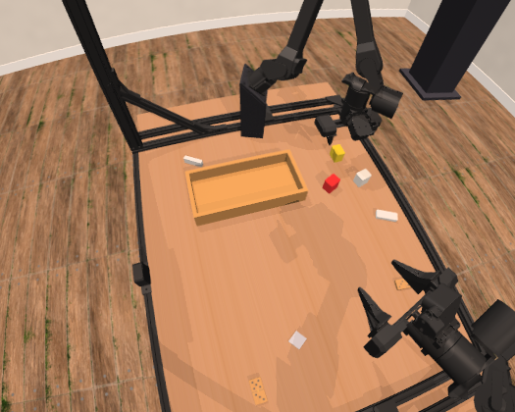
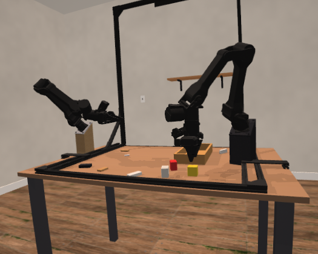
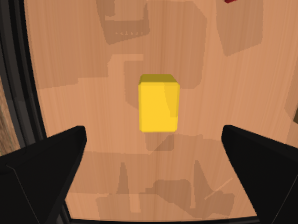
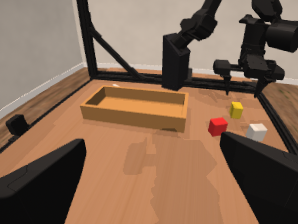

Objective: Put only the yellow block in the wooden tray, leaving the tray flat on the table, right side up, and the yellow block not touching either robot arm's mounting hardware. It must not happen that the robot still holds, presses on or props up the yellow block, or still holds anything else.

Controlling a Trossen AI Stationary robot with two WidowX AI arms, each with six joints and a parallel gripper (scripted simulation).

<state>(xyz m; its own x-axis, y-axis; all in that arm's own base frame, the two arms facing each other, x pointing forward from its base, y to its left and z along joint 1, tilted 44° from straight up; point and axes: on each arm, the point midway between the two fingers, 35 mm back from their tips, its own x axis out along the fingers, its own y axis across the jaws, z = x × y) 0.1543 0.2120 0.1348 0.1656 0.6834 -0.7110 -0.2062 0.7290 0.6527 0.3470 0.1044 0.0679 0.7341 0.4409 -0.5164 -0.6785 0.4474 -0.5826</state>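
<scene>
The yellow block lies 80 mm below my left hand. From my left hand the other things lie so: white block: 40 mm ahead, 110 mm to the right, 80 mm below; red block: 60 mm behind, 110 mm to the right, 80 mm below; wooden tray: 300 mm behind, 80 mm to the right, 90 mm below.
</scene>
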